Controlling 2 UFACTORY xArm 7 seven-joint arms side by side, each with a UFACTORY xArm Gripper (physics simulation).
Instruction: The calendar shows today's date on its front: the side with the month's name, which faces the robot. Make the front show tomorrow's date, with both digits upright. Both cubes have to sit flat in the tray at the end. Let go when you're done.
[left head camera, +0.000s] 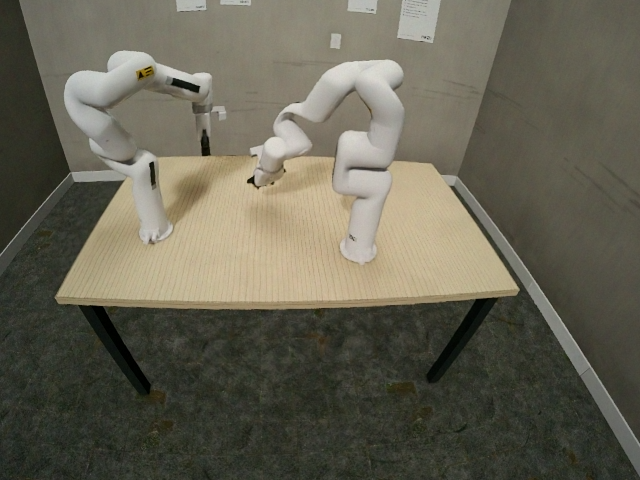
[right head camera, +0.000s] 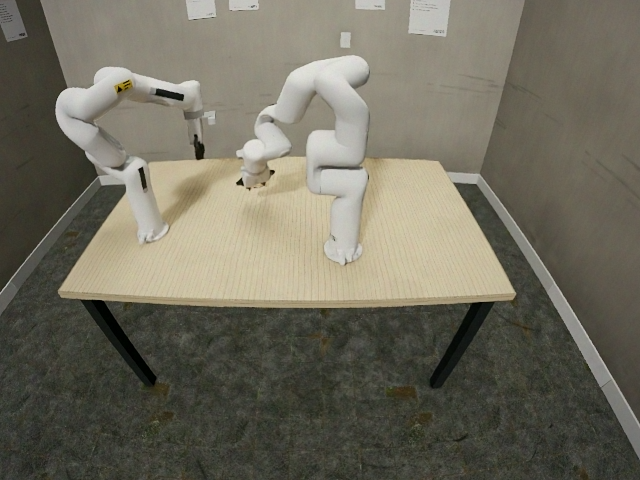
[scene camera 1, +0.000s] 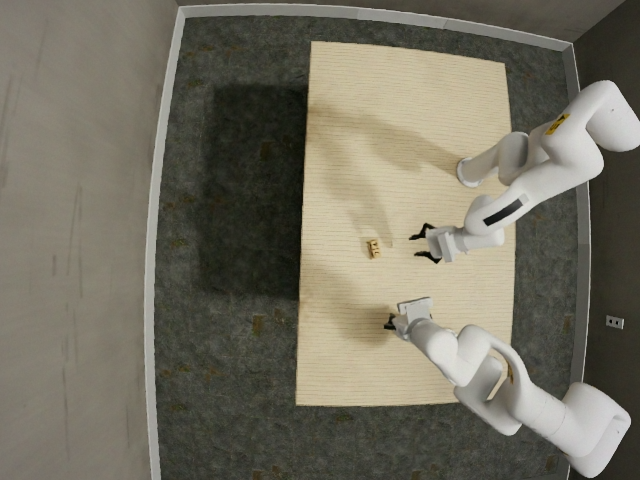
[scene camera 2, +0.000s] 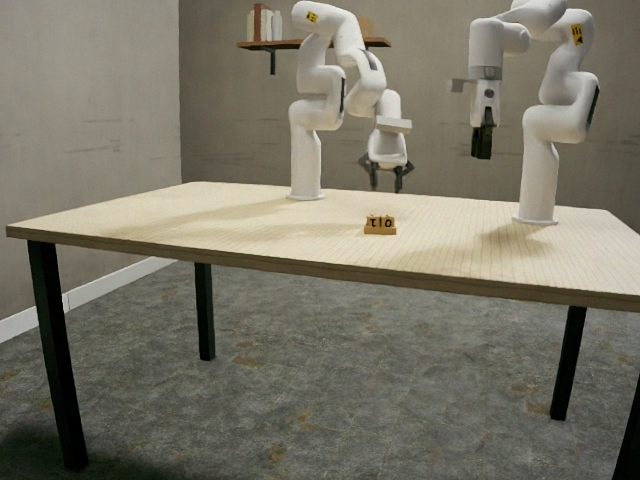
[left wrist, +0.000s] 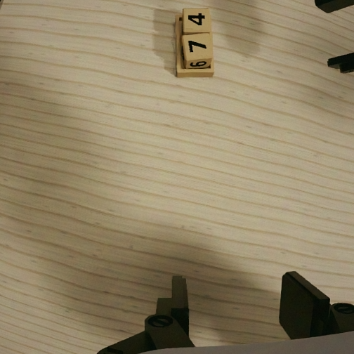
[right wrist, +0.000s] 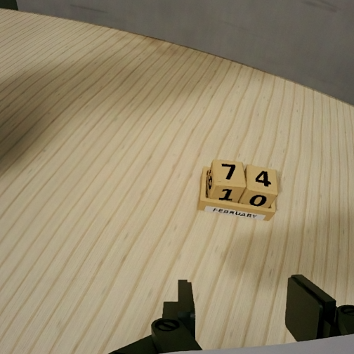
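Seen in the pictures: left gripper, fingertip midpoint: (left head camera: 205, 152) (right head camera: 200, 156) (scene camera 1: 400, 315) (scene camera 2: 480, 158); right gripper, fingertip midpoint: (left head camera: 264, 183) (right head camera: 255, 185) (scene camera 1: 413, 246) (scene camera 2: 386, 190); left arm's base, origin of the base link: (left head camera: 156, 231) (right head camera: 153, 231) (scene camera 2: 535, 221); right arm's base, origin of the base link: (left head camera: 357, 249) (right head camera: 342, 249) (scene camera 1: 469, 172) (scene camera 2: 305, 197).
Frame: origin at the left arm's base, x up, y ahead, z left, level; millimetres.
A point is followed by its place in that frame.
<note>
The calendar (scene camera 1: 373, 248) @[x 40, y 300, z -394 mm] stands on the table. In the right wrist view, its tray (right wrist: 201, 205) (left wrist: 195, 73) (scene camera 2: 379, 230) @[x 9, y 311, z -390 mm] has the FEBRUARY label toward the camera. The left cube (right wrist: 228, 181) (left wrist: 198, 50) shows an upright 1 in front and 7 on top; it looks slightly turned. The right cube (right wrist: 261, 186) (left wrist: 196, 20) shows 0 in front and 4 on top. Both sit in the tray. My right gripper (right wrist: 239, 303) (scene camera 1: 413, 245) @[x 81, y 162, z -399 mm] (scene camera 2: 385, 189) @[x 81, y 162, z -399 mm] is open and empty, back from the label side. My left gripper (left wrist: 233, 299) (scene camera 2: 481, 155) @[x 180, y 246, z -175 mm] (left head camera: 205, 152) @[x 180, y 246, z -175 mm] is open and empty, high above the table. The calendar does not show in the head views.
The wooden table (left head camera: 413, 268) @[x 0, y -243, z -870 mm] (scene camera 1: 351, 372) @[x 0, y 383, z 96 mm] carries both arm bases. In scene camera 1, my left gripper hangs below and to the right of the calendar. A wall shelf (scene camera 2: 315, 44) with books is behind the arms in scene camera 2.
</note>
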